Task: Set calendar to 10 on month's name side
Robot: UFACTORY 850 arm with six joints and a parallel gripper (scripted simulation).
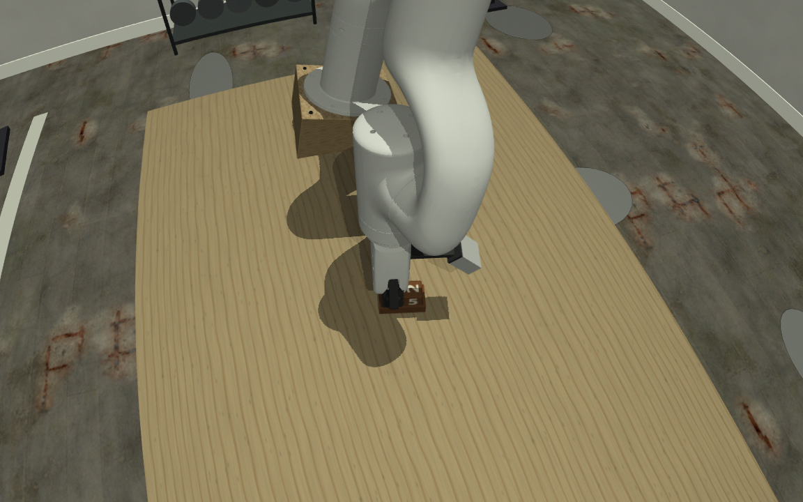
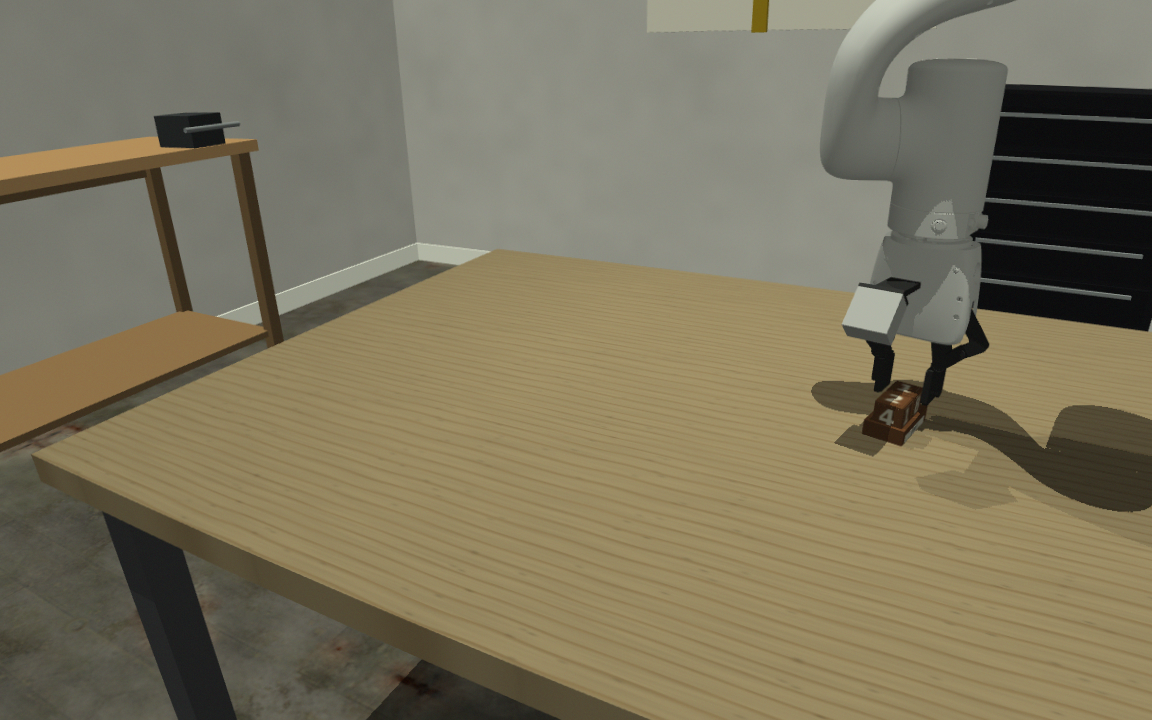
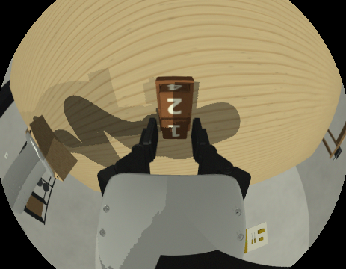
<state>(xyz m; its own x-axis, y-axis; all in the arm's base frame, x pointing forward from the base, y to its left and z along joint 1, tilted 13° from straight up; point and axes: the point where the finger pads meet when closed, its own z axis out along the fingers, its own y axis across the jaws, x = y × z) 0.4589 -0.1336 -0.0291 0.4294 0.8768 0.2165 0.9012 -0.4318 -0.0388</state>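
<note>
Now: the small brown tray 40 mm below my hand, 20 mm to the left of it and 10 mm ahead of it.
</note>
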